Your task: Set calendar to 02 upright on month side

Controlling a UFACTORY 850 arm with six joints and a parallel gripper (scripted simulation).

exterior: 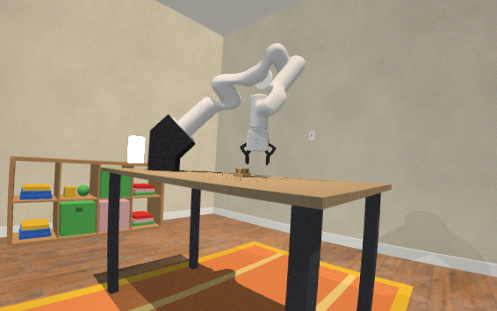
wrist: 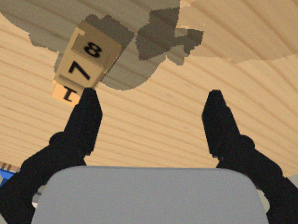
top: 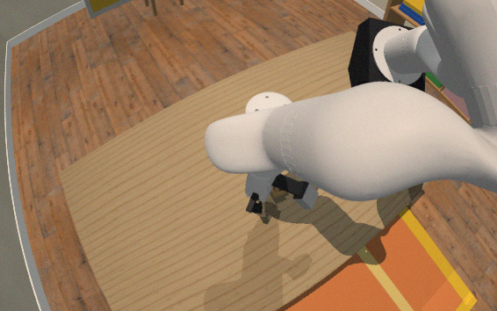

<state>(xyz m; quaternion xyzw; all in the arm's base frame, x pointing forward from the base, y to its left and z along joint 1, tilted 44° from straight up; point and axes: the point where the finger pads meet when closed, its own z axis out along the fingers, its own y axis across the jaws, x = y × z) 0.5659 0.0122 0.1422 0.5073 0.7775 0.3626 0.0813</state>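
Now: the wooden cube 6 cm behind my hand, 5 cm to the right of it and 4 cm below it. From my hand the other things lie so: wooden calendar tray (6 cm behind, 4 cm to the right, 6 cm below).
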